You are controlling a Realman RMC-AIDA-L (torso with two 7-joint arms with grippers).
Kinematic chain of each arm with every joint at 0, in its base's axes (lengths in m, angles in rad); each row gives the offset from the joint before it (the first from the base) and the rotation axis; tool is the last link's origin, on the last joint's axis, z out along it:
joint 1: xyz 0 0 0.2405 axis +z
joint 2: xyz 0 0 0 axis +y
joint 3: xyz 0 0 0.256 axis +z
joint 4: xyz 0 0 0 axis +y
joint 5: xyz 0 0 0.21 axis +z
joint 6: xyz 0 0 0 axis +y
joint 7: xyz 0 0 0.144 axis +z
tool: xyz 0 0 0
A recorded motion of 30 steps. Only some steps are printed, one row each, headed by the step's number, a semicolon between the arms.
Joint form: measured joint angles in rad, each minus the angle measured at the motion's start. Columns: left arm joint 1, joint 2, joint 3, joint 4, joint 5, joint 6, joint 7; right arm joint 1, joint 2, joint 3, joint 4, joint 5, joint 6, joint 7.
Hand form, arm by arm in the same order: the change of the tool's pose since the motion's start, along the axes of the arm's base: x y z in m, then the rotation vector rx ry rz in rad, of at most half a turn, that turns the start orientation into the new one. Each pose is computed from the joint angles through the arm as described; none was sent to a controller.
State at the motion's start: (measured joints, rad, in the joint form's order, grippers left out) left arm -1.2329 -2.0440 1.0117 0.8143 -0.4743 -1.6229 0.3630; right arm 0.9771 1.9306 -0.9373 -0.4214 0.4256 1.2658 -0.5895
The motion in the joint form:
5: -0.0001 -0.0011 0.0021 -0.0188 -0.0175 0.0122 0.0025; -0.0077 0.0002 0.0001 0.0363 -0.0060 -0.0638 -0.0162
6: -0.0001 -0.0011 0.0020 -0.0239 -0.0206 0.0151 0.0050; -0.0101 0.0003 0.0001 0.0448 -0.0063 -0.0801 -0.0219
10: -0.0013 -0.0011 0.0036 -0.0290 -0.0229 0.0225 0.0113; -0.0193 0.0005 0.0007 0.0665 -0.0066 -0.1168 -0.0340
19: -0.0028 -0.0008 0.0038 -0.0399 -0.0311 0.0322 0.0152; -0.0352 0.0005 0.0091 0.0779 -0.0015 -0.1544 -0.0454
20: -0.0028 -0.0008 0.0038 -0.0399 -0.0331 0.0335 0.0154; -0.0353 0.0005 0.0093 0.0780 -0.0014 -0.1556 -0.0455
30: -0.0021 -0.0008 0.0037 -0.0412 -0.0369 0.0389 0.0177; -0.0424 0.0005 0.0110 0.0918 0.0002 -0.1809 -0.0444
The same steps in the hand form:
5: -0.0006 -0.0007 -0.0041 -0.0090 -0.0149 0.0060; 0.0105 -0.0001 -0.0035 0.0238 -0.0168 0.0068
6: -0.0010 -0.0008 -0.0050 -0.0114 -0.0176 0.0064; 0.0131 -0.0001 -0.0044 0.0299 -0.0204 0.0100
10: -0.0009 -0.0002 -0.0059 -0.0114 -0.0189 -0.0002; 0.0209 -0.0018 -0.0066 0.0424 -0.0278 0.0105
19: -0.0008 0.0001 -0.0077 -0.0131 -0.0268 -0.0006; 0.0290 -0.0029 -0.0072 0.0687 -0.0266 0.0077
20: -0.0005 0.0002 -0.0078 -0.0126 -0.0290 -0.0013; 0.0290 -0.0028 -0.0071 0.0698 -0.0267 0.0080
30: -0.0004 0.0007 -0.0082 -0.0105 -0.0338 -0.0036; 0.0343 -0.0040 -0.0084 0.0847 -0.0290 -0.0008

